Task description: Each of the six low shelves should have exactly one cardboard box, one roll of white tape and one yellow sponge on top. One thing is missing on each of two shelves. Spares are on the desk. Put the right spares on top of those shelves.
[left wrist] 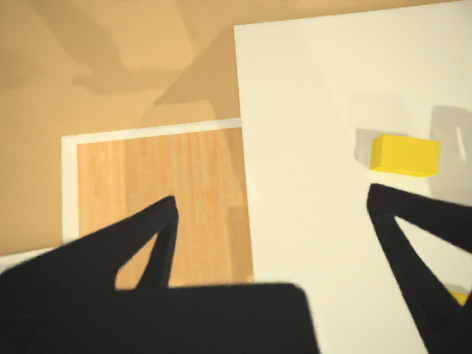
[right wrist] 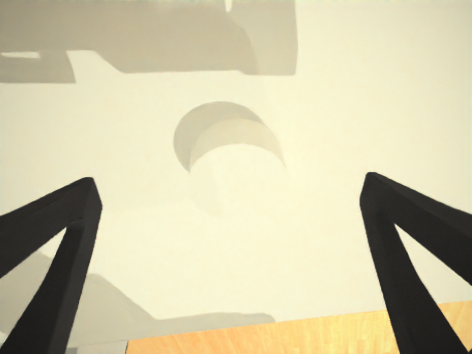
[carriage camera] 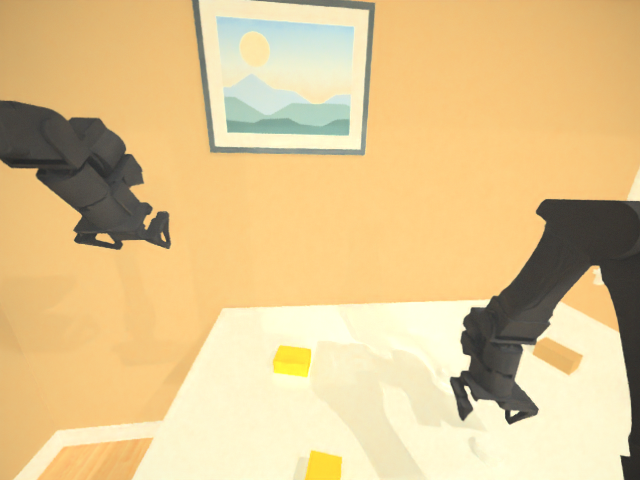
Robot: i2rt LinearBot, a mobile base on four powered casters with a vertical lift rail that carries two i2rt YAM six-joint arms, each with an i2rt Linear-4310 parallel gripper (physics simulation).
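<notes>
On the white desk (carriage camera: 222, 392) (left wrist: 300, 225) (right wrist: 400, 110) lie a yellow sponge (carriage camera: 292, 361) (left wrist: 406, 156) and a second yellow sponge (carriage camera: 324, 467) (left wrist: 458, 298), partly cut off in the carriage view and mostly behind a finger in the left wrist view. A cardboard box (carriage camera: 558, 355) lies at the right, behind the right arm. A white tape roll (carriage camera: 478, 448) (right wrist: 240, 132) blends into the desk. My left gripper (carriage camera: 144, 246) (left wrist: 270, 200) is open and empty, high left of the desk. My right gripper (carriage camera: 486, 419) (right wrist: 230, 188) is open and empty above the tape roll. The low shelves do not show.
A wall with a framed picture (carriage camera: 288, 143) stands behind the desk. Wooden floor (carriage camera: 98, 462) (left wrist: 200, 200) (right wrist: 310, 337) with a white skirting board (carriage camera: 111, 429) (left wrist: 150, 131) lies beyond the desk's edge. Arm shadows fall across the desk.
</notes>
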